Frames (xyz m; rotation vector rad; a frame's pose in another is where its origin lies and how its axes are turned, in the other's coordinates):
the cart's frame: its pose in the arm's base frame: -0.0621 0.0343 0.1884 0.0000 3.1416 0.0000
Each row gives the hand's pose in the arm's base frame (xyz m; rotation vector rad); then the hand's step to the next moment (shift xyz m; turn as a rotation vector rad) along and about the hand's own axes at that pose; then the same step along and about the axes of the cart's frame.
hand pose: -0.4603 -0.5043 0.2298 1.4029 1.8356 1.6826
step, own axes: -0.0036 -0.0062 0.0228 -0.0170 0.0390 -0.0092
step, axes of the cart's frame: -0.0160 0.0119 0.0132 -0.0191 -0.0248 -0.0303
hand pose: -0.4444 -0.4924 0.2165 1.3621 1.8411 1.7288
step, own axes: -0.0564 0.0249 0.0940 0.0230 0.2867 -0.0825
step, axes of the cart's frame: -0.1092 0.0126 0.0234 -0.0525 -0.0790 -0.2838
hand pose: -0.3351 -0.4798 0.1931 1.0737 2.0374 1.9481
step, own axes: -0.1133 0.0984 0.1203 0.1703 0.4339 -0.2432
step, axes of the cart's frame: -0.1882 0.0276 -0.0281 0.0850 -0.1414 -0.4992
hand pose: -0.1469 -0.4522 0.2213 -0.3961 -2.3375 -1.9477
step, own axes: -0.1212 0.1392 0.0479 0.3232 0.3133 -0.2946
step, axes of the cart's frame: -0.1558 0.0511 -0.0973 0.2672 -0.1882 -0.4273
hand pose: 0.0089 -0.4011 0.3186 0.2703 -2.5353 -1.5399
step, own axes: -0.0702 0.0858 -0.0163 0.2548 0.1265 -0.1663
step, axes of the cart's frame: -0.0659 0.0415 -0.0806 0.2176 -0.1462 -0.1997
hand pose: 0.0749 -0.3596 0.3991 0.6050 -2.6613 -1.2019
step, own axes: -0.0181 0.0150 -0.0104 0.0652 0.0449 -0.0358
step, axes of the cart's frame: -0.0151 0.0095 -0.0185 0.0614 -0.0253 -0.0560
